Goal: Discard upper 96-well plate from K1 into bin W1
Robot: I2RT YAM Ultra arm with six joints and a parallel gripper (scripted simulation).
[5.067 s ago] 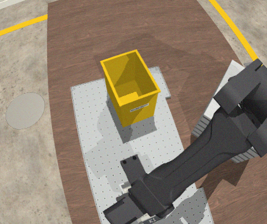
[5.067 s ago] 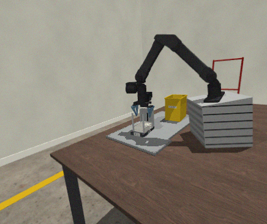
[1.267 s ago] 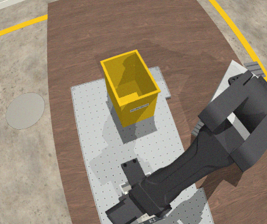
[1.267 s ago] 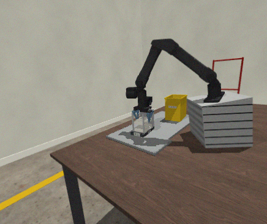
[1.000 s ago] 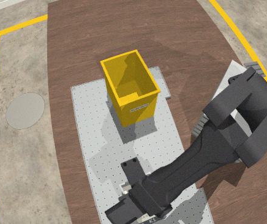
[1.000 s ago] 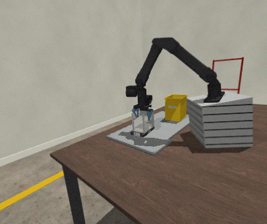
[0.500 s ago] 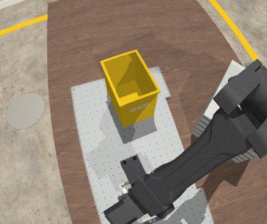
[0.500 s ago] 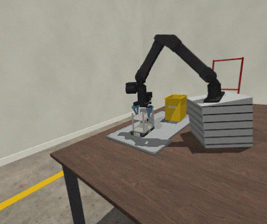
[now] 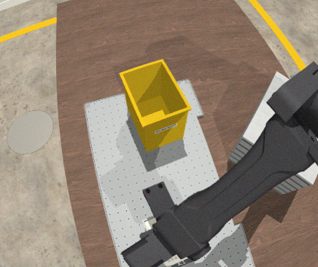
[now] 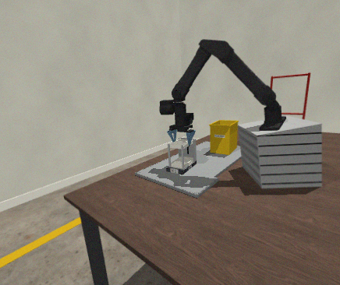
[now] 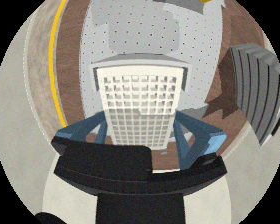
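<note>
Right now my hand is 80 mm past the yellow plastics bin W1, 370 mm to the left of it and 40 mm above it.
</note>
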